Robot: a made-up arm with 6 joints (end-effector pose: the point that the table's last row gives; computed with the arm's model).
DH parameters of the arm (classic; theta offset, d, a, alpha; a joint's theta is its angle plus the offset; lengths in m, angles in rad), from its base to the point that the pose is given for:
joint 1: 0 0.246 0 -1.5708
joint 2: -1.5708 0 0.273 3.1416
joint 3: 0 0 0 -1.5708
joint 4: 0 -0.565 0 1.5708
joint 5: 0 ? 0 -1.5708
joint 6: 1.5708 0 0 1.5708
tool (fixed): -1.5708 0 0 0
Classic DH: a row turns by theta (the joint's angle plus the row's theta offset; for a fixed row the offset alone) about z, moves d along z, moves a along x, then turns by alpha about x.
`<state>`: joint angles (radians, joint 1 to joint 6).
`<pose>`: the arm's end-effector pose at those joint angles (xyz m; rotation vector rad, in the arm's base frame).
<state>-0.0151 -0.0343 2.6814 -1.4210 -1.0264 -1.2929</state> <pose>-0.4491 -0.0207 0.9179 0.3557 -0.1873 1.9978</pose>
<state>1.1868 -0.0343 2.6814 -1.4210 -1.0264 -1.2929</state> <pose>-0.1426 -0.4263 0.9179 -0.5113 -0.0597 -3.0188</pose>
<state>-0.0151 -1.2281 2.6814 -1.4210 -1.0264 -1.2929</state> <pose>-0.7903 -0.0155 0.0761 -0.8910 -0.8951 1.9680</pose>
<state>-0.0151 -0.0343 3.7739 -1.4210 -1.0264 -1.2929</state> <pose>-0.5663 -0.0189 0.3125 -0.7830 -0.8383 1.9935</pose>
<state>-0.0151 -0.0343 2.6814 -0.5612 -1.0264 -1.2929</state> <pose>-0.4857 -0.1485 0.8414 0.7433 -0.9805 1.5057</pose>
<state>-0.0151 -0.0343 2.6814 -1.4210 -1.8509 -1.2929</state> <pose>-0.4491 -0.0207 0.9179 0.1593 0.0922 1.2376</pose>
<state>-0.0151 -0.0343 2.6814 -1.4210 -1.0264 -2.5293</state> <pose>-0.4491 -0.0207 0.9179 1.1055 1.0927 1.8878</pose>
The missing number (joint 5, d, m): 0.184
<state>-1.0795 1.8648 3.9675 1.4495 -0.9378 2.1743</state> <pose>-0.1058 0.1506 0.5612 0.8331 -1.8422 2.0758</pose>
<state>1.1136 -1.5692 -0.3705 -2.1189 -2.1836 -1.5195</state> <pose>-0.0513 0.1130 0.7157 -0.6467 2.2907 1.7983</pose>
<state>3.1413 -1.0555 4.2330 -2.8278 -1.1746 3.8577</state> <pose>-0.0227 -0.1750 -0.1242 -0.3890 1.2226 -2.6508</pose>
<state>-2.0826 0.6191 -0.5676 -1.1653 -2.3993 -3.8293</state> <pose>-0.1678 -0.1505 -0.1189 0.2998 -0.5956 0.2592</pose>
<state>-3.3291 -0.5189 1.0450 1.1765 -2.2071 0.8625</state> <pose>0.3093 0.0133 1.0492 -1.1757 -0.3229 1.8633</pose>
